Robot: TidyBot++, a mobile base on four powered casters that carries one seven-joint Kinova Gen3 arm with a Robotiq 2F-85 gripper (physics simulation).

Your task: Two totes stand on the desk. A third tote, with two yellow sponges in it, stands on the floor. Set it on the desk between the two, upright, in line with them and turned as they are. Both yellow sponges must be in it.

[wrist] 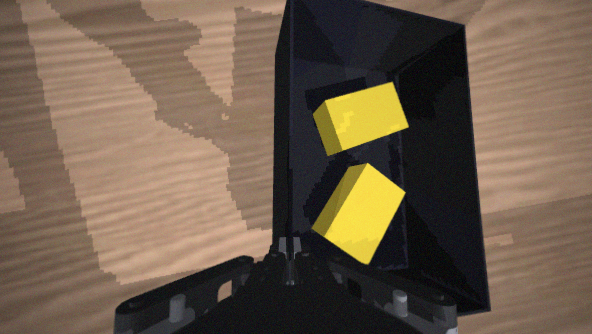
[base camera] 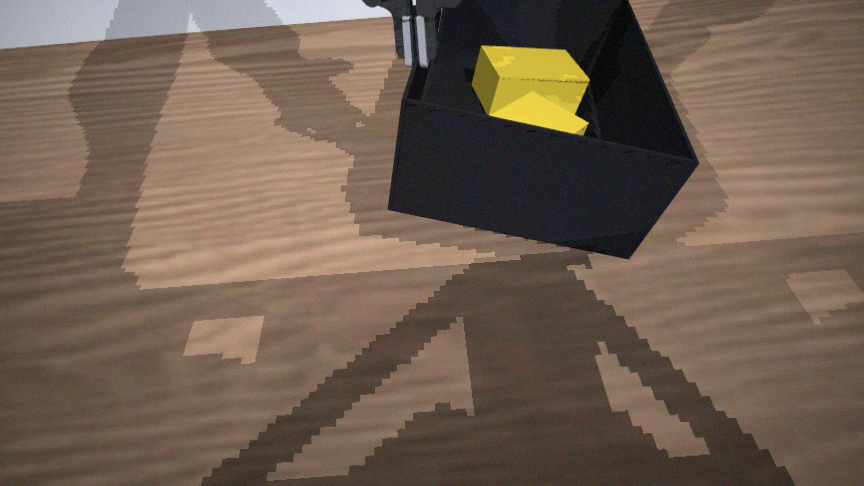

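There is a black tote (base camera: 602,192) that I can see. I can see my gripper (base camera: 418,62) too, and the wrist camera gives me a sight of the same gripper (wrist: 289,249).
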